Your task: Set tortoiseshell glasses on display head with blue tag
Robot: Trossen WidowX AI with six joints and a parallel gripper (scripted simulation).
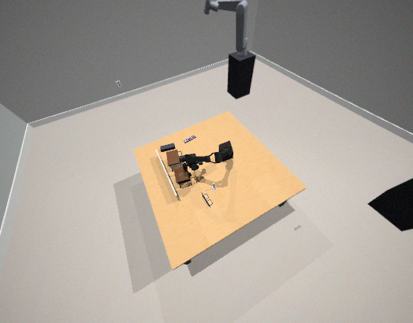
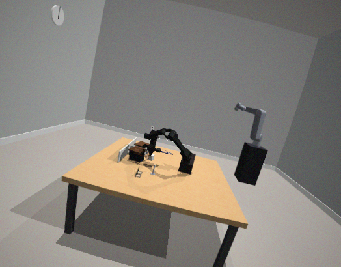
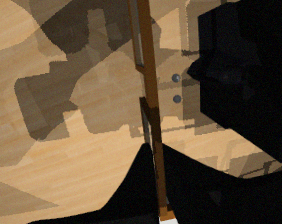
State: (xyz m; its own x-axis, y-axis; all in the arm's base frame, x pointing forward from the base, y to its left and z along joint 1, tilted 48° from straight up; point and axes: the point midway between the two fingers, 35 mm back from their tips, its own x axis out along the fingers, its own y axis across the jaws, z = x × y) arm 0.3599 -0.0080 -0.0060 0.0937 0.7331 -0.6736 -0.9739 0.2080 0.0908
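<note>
Now: gripper tip 100 mm to the left of the white block, 40 mm above it and 10 mm past it. Also, from my gripper tip: dark case 450 mm to the right, 130 mm ahead, 50 mm below; white back panel 250 mm ahead, 100 mm to the right, 10 mm below; small grey stand 250 mm to the left, 80 mm behind, 40 mm below.
</note>
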